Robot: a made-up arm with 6 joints.
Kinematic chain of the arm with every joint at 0, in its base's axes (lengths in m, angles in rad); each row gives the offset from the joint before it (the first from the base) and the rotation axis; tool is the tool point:
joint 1: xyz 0 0 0.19 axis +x
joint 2: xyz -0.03 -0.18 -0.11 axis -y
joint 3: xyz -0.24 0 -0.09 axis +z
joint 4: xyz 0 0.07 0.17 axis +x
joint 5: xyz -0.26 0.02 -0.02 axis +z
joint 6: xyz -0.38 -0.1 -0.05 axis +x
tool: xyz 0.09 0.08 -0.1
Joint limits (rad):
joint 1: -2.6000..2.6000
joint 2: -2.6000..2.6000
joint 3: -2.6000..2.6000
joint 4: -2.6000..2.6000
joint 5: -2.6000..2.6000
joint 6: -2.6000..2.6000
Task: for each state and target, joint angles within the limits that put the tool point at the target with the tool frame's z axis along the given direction. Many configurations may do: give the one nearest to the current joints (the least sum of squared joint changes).
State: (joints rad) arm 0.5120 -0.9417 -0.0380 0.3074 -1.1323 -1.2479
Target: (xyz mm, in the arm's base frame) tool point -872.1 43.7 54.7 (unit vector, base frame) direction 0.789 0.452 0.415
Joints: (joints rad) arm 0.4756 -0.0494 0.2213 0.0680 -1.1313 -1.3972
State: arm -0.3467 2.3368 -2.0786 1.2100 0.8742 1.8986
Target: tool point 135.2 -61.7 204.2 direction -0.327 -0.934 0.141
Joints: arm -0.1112 2.3789 -2.0840 1.9461 1.4735 2.3698
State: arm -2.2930 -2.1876 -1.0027 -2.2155 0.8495 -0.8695
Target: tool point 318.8 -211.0 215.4 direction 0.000 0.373 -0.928
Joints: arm -1.4476 -2.0309 -1.2012 -2.6000 1.6289 -1.4029
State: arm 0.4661 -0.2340 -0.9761 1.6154 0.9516 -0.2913
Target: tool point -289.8 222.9 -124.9 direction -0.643 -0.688 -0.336
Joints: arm 0.0422 0.2204 -0.5261 1.7665 1.4501 -0.2528
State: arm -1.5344 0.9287 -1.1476 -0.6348 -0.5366 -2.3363
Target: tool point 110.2 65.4 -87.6 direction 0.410 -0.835 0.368
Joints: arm -1.3806 0.8511 -2.2023 -0.7199 -0.7950 -2.1626
